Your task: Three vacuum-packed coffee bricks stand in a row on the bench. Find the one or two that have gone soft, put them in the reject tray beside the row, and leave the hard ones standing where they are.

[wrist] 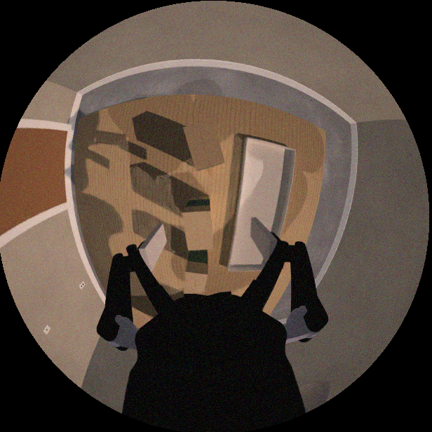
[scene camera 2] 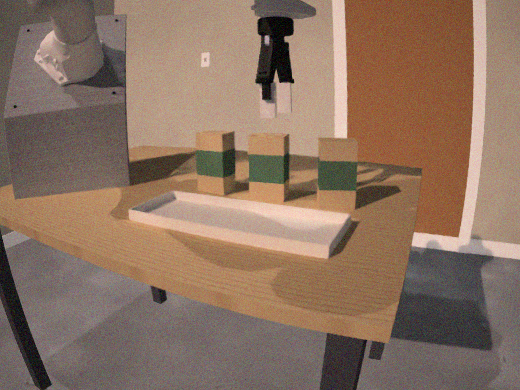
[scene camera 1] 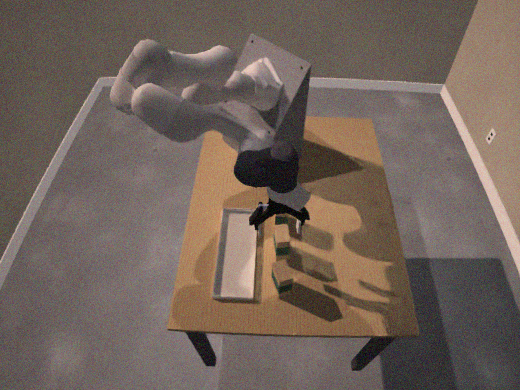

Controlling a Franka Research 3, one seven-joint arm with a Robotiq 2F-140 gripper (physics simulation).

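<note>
Three tan coffee bricks with green bands stand upright in a row: the one nearest the robot base [scene camera 1: 281, 219] [scene camera 2: 215, 162] [wrist: 196, 285], the middle one [scene camera 1: 282, 240] [scene camera 2: 269, 167] [wrist: 198, 227] and the far-end one [scene camera 1: 283, 277] [scene camera 2: 337, 174] [wrist: 204, 145], which is turned a little. They look alike; softness cannot be told by sight. The white reject tray [scene camera 1: 237, 265] [scene camera 2: 230, 215] [wrist: 260, 190] lies beside the row, with no brick in it. My gripper [scene camera 1: 278, 226] [scene camera 2: 276, 114] [wrist: 207, 229] is open and empty, pointing down above the row, roughly over the middle brick and apart from it.
The wooden bench [scene camera 1: 320, 315] [scene camera 2: 250, 285] carries the row and the tray. The robot's grey pedestal [scene camera 1: 292, 115] [scene camera 2: 70, 150] stands at the bench's other end. Dark shadows of the bricks and the arm fall across the bench top.
</note>
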